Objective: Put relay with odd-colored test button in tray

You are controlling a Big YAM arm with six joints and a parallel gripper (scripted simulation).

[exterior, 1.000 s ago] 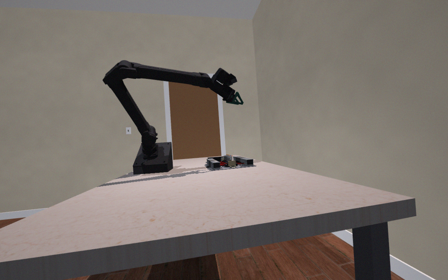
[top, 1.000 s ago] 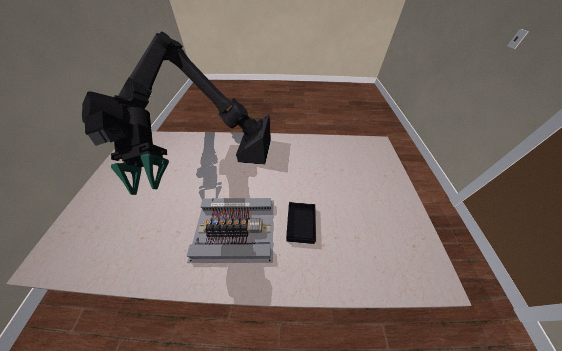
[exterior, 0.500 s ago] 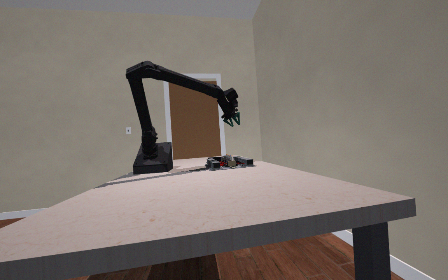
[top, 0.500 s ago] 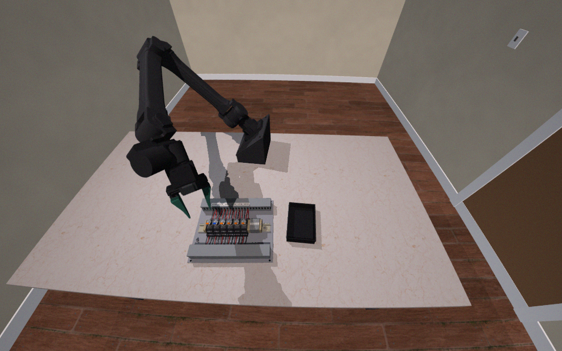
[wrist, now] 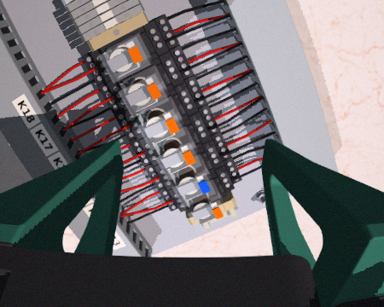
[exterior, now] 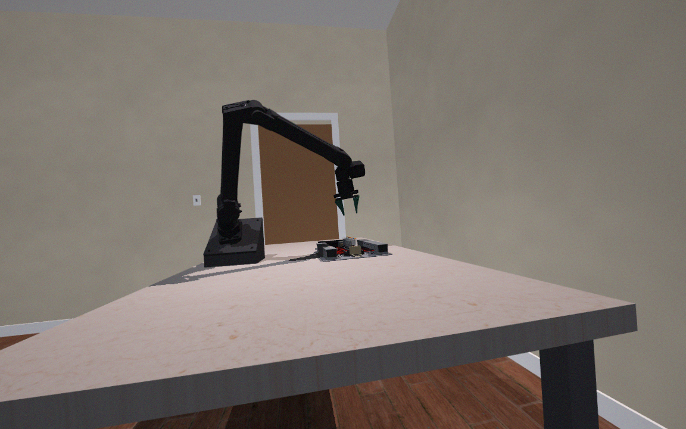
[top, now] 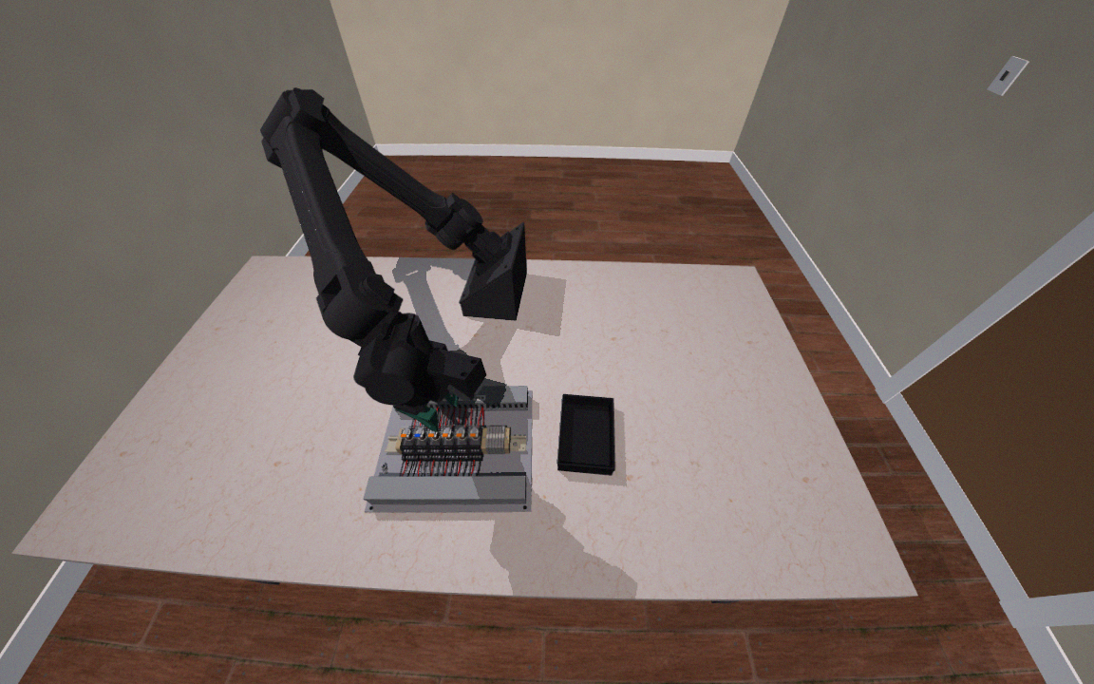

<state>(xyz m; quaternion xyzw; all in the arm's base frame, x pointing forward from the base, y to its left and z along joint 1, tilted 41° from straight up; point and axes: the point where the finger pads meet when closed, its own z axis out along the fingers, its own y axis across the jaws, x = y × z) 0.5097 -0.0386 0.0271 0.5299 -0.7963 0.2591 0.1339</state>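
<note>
The clear-cased relay lies 130 mm below my hand, 80 mm to the right of it and 20 mm behind it. Round my hand: black tray: 260 mm to the left, 160 mm below, 40 mm behind.
</note>
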